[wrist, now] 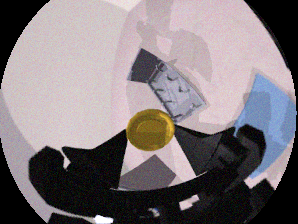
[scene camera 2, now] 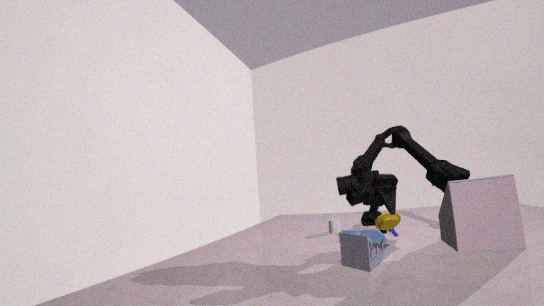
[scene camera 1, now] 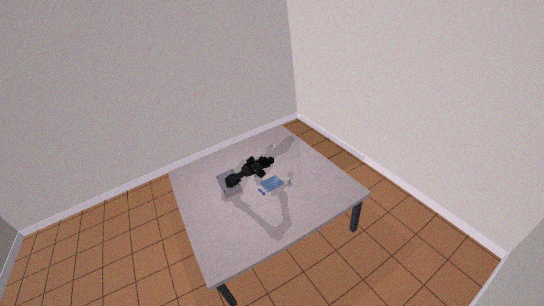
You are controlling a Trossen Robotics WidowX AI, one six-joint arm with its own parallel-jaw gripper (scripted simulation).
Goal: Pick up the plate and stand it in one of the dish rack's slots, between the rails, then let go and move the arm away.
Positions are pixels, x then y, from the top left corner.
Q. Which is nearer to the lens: the plate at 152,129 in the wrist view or the dish rack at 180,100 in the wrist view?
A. The plate.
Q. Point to a dish rack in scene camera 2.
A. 357,251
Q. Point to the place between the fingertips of the gripper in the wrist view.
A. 150,129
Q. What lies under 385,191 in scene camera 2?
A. The gripper.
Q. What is the gripper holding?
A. A plate.
